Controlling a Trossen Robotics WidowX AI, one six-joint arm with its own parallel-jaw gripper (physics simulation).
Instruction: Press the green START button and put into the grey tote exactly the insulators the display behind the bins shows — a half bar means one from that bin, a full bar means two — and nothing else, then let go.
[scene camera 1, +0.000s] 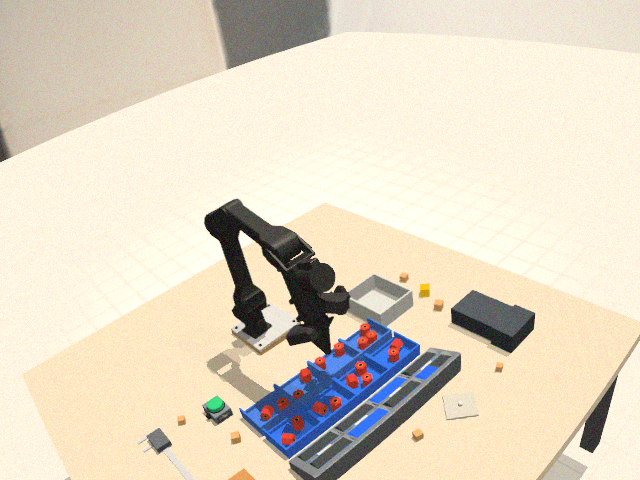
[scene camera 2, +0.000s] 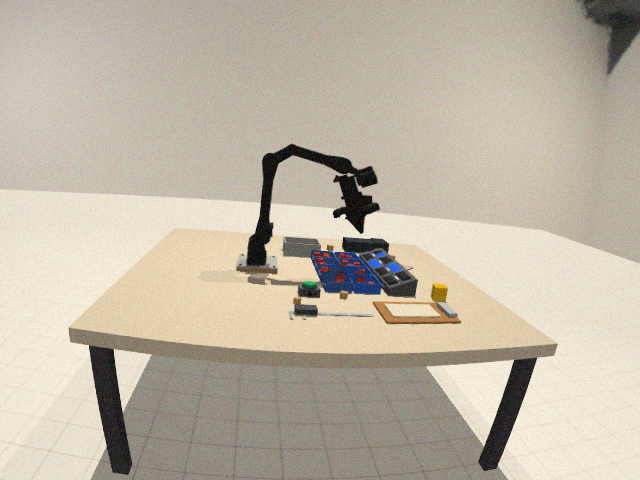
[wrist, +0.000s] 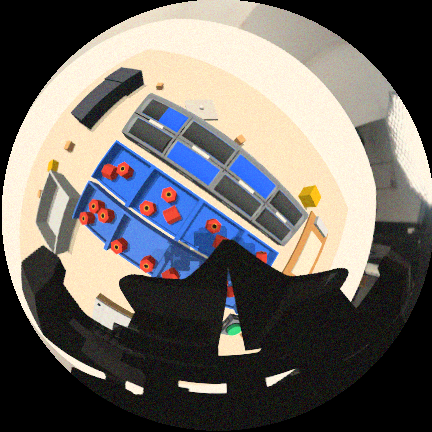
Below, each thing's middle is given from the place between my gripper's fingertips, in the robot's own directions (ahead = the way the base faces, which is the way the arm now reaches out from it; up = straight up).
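From my hand: display (scene camera 1: 356, 451), 2 cm to the left of it, 11 cm ahead, 13 cm below; grey plate (scene camera 1: 453, 410), 14 cm to the left, 24 cm ahead, 16 cm below; grey tote (scene camera 1: 376, 297), 33 cm to the left, 15 cm behind, 14 cm below; black box (scene camera 1: 506, 326), 42 cm to the left, 17 cm ahead, 13 cm below.
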